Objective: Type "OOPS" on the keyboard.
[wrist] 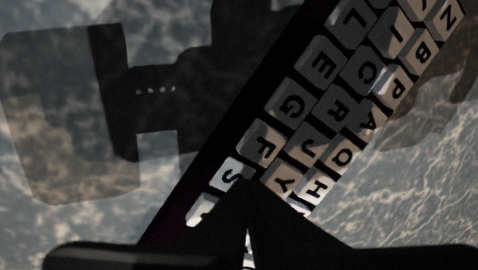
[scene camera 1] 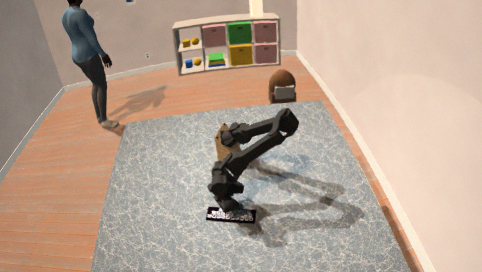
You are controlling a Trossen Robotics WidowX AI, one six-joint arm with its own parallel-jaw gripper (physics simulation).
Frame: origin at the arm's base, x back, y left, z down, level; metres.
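Seen in the pictures: gripper, between the fingertips: [wrist: 246, 188]; arm's base, origin of its link: [scene camera 1: 225, 139].
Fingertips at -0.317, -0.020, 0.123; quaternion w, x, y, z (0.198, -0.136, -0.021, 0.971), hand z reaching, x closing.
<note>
Pixels of each thing's middle, then the offset from my fingertips to it, as dx, dy, dz. Level surfaces: height alone.
- black keyboard, middle of its body: [wrist: 294, 148] [scene camera 1: 230, 214] -0.014, +0.023, +0.004
- S key, middle of its body: [wrist: 231, 174] +0.008, +0.003, +0.003
- Y key, middle of its body: [wrist: 280, 179] -0.012, +0.009, -0.001
- F key, middle of its body: [wrist: 261, 143] +0.005, +0.022, -0.001
- P key, middle of its body: [wrist: 392, 87] -0.041, +0.066, -0.001
- grey mat, height of its surface: dz +0.012
The black keyboard [scene camera 1: 231, 216] [wrist: 172, 215] with pale letter keys lies on the grey marbled mat, running diagonally across the wrist view. My gripper [scene camera 1: 230, 206] [wrist: 246, 188] is shut and empty, pointing down at the keyboard. In the wrist view its tips cover the area between the S key [wrist: 229, 175] and the Y key [wrist: 283, 183], just below the F key [wrist: 262, 146]. Whether the tips touch a key I cannot tell. The P key [wrist: 397, 89] shows at the upper right. No O key is readable; the fingers hide some keys.
The arm stands on the grey mat [scene camera 1: 150, 200], its base at a brown plate [scene camera 1: 220, 142]. A person in blue [scene camera 1: 82, 37] stands at the back left. A shelf unit [scene camera 1: 176, 51] with coloured bins and a brown backpack [scene camera 1: 282, 80] are at the back. The arm's shadow darkens several keys.
</note>
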